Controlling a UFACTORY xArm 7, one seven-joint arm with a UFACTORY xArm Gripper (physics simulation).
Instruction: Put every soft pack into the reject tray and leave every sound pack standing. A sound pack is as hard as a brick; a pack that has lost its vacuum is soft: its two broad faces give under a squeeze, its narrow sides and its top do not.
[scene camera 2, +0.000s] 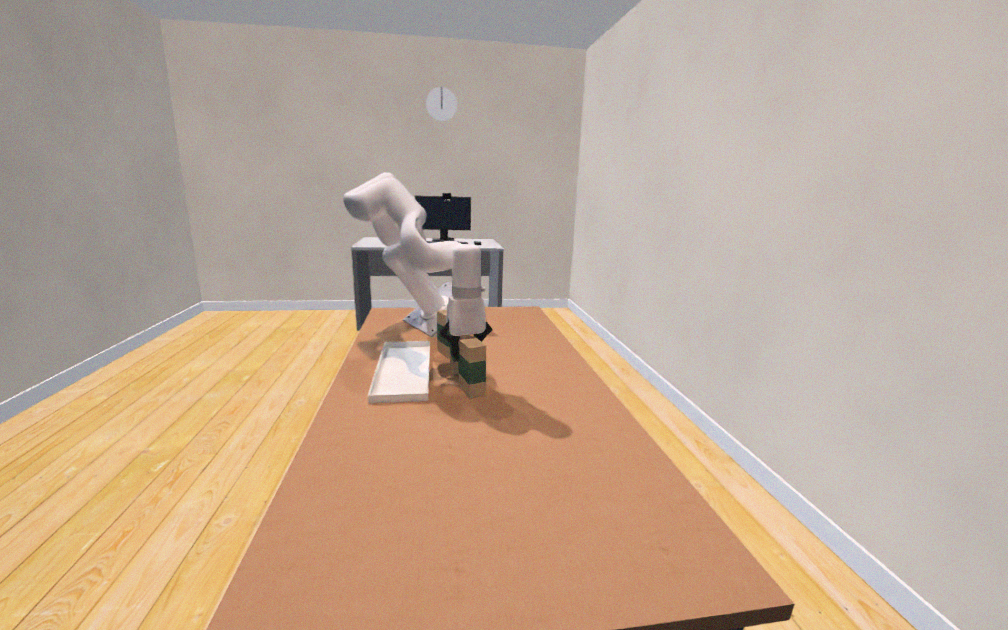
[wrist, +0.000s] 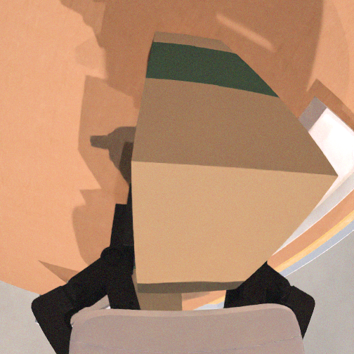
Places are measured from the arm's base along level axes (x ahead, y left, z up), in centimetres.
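Where they show: arm's base at its link origin: (scene camera 2: 435, 308).
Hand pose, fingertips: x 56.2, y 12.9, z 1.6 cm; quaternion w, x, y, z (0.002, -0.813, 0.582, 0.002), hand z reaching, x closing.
Things, the pixels of their top centre, and the offset from my fingertips. Level surfaces: height alone.
- tan pack with a green band, top centre: (scene camera 2: 467, 356) dz +1.8, dx +4.5, dy +0.4 cm
- white reject tray at its top centre: (scene camera 2: 403, 364) dz -6.0, dx -9.6, dy -18.6 cm
- brown table at its surface level: dz -8.2 cm
A tan pack with a green band (scene camera 2: 472, 369) (wrist: 215, 125) stands upright on the table, nearest the scene camera, and fills much of the wrist view. My gripper (scene camera 2: 471, 352) (wrist: 179, 201) points down and is shut on this pack, one black finger along each side; the pack hides most of the right finger in the wrist view. Another tan and green pack (scene camera 2: 443, 335) stands behind, partly hidden by the gripper. Part of a tan pack (wrist: 160, 301) also shows at the bottom of the wrist view. The white reject tray (scene camera 2: 399, 398) (wrist: 314, 114) lies beside the packs; no pack shows in it.
The brown table (scene camera 2: 460, 505) carries the packs, the tray and the arm's base (scene camera 2: 422, 322) behind them. A grey desk (scene camera 2: 362, 286) with a black monitor (scene camera 2: 449, 213) stands by the back wall.
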